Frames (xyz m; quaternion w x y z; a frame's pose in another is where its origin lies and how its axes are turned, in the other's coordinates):
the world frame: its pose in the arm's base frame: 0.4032 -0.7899 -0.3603 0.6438 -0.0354 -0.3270 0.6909
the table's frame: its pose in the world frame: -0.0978 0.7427 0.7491 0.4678 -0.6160 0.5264 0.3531
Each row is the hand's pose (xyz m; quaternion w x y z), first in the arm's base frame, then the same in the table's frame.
Working: the arm's base frame: its pose in the table's frame: 0.9268 -0.8724 -0.2648 0.2075 0.8923 0.2272 -0.3305

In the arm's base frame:
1: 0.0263 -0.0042 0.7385 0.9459 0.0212 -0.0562 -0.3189
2: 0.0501 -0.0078 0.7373 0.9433 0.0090 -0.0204 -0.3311
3: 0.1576 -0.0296 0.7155 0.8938 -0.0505 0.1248 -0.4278
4: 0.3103 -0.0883 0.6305 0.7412 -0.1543 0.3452 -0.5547
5: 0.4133 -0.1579 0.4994 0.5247 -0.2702 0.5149 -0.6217
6: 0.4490 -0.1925 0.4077 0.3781 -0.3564 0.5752 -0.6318
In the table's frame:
1: 0.5765 -1.2463 -0.7973 0.0848 0.7574 0.4807 -0.4337
2: 0.5913 -1.2364 -0.8136 0.0830 0.7616 0.5025 -0.4007
3: 0.6632 -1.1785 -0.8768 0.0608 0.7311 0.6273 -0.2613
4: 0.7770 -1.0458 -0.9350 0.0298 0.6174 0.7859 -0.0170
5: 0.8741 -0.8935 -0.9296 0.0276 0.4410 0.8701 0.2184
6: 0.9250 -0.8081 -0.8979 0.0570 0.3100 0.8868 0.3381

